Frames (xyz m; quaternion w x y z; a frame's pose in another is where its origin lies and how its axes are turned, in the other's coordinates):
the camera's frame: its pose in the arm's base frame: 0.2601 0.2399 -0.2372 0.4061 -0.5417 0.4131 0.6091
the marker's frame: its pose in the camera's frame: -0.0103 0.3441 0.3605 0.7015 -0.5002 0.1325 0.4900
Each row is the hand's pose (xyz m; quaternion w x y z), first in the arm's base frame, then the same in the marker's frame.
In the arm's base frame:
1: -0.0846 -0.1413 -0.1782 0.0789 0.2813 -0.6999 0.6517
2: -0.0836 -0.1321 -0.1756 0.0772 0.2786 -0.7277 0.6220
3: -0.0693 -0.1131 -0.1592 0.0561 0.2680 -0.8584 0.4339
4: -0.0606 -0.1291 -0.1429 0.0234 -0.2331 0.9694 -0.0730
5: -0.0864 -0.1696 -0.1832 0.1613 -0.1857 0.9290 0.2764
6: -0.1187 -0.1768 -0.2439 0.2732 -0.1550 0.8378 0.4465
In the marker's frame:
1: 0.4510 0.3785 -0.1778 0.1264 -0.7901 -0.3014 -0.5185
2: 0.4421 0.3754 -0.1763 0.0972 -0.8021 -0.2757 -0.5208
3: 0.4139 0.3804 -0.1800 0.0737 0.8504 0.1300 0.5044
4: 0.4155 0.4044 -0.1840 0.3391 0.8500 -0.1249 0.3833
5: 0.4767 0.3907 -0.1823 0.5241 0.7604 -0.3505 0.1556
6: 0.5237 0.3402 -0.1776 0.5737 0.6805 -0.4555 -0.0200

